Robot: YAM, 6 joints.
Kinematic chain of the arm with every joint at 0, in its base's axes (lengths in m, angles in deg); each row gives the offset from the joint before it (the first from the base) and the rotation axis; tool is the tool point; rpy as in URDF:
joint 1: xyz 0 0 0.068 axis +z
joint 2: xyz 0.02 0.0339 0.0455 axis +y
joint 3: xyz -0.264 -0.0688 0 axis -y
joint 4: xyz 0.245 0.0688 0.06 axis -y
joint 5: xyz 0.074 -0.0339 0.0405 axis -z
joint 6: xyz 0.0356 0 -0.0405 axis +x
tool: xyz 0 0 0 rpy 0 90 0
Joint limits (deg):
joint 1: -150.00..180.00
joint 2: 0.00..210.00
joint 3: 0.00..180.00
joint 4: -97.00..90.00
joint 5: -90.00..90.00
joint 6: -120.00..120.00
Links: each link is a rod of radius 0.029 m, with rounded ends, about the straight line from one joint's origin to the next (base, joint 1, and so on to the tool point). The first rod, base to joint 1, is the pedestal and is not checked.
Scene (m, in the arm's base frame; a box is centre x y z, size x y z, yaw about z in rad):
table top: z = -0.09
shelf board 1: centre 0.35 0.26 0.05 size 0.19 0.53 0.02 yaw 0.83
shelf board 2: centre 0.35 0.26 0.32 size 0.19 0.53 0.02 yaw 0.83
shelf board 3: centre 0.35 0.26 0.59 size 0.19 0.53 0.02 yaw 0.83
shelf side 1: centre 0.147 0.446 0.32 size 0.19 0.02 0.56 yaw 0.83
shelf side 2: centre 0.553 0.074 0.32 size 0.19 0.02 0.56 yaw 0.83
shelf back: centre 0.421 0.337 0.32 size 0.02 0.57 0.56 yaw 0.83
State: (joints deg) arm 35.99 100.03 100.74 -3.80 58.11 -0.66
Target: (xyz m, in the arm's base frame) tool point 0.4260 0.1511 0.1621
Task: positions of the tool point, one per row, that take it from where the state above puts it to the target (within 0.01 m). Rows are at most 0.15 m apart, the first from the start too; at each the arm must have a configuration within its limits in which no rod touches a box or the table.
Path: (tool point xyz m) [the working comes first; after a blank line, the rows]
Joints at the target: 23.35 121.89 82.92 -8.11 57.77 -0.66
Straight joint move there: touches shelf board 2.

1: 0.2922 0.1140 0.4519
2: 0.2125 0.0413 0.4436
3: 0.1202 0.0021 0.4097
4: 0.0322 -0.0033 0.3557
5: -0.0370 0.0183 0.2888
6: 0.0413 -0.0080 0.3117
7: 0.1262 -0.0196 0.3091
8: 0.2072 -0.0148 0.2813
9: 0.2742 0.0045 0.2307
10: 0.3188 0.0339 0.1621
11: 0.3789 0.0873 0.1654
12: 0.4260 0.1511 0.1621

